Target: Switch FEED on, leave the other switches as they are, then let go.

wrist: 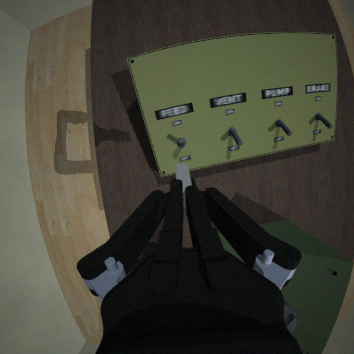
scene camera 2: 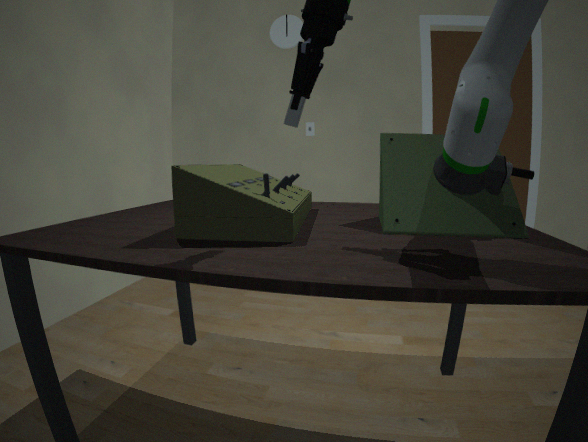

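Where they show: gripper, fingertip midpoint: [wrist: 181,172] [scene camera 2: 290,125]; arm's base, link origin: [scene camera 2: 460,173].
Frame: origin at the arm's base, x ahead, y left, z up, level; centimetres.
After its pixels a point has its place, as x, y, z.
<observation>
The FEED switch [scene camera 2: 266,185] {43.7, 26.1, -3.1} [wrist: 181,142] {43.6, 25.3, -0.6} is the leftmost lever in the wrist view; it stands nearly upright in scene camera 2, at a different angle from the others. The VENT switch [wrist: 236,136] {45.4, 13.7, -2.5}, PUMP switch [wrist: 283,127] {48.2, 2.4, -3.0} and BRAKE switch [wrist: 323,121] {50.8, -9.2, -3.1} lean toward their OFF labels. All sit on the sloping olive control panel [scene camera 2: 235,225] {47.3, 33.6, -10.8} [wrist: 225,65] {60.0, 16.5, -0.2}. My gripper [scene camera 2: 293,118] {38.4, 24.8, 9.8} [wrist: 181,172] {38.4, 24.8, 9.8} is shut and empty. It hangs high above the panel in scene camera 2, apart from the levers.
The panel stands on the dark table [scene camera 2: 320,272] {25.6, 45.9, -14.1} [wrist: 150,20] {85.4, 36.5, -14.1}. A green block with a sloping face [scene camera 2: 407,185] {14.2, 5.6, -3.5} [wrist: 320,300] {11.0, -6.5, 8.0} stands to the right in scene camera 2, partly behind the robot's grey arm [scene camera 2: 480,110] {-0.6, 20.5, 13.1}. A clock [scene camera 2: 285,32] hangs on the wall behind.
</observation>
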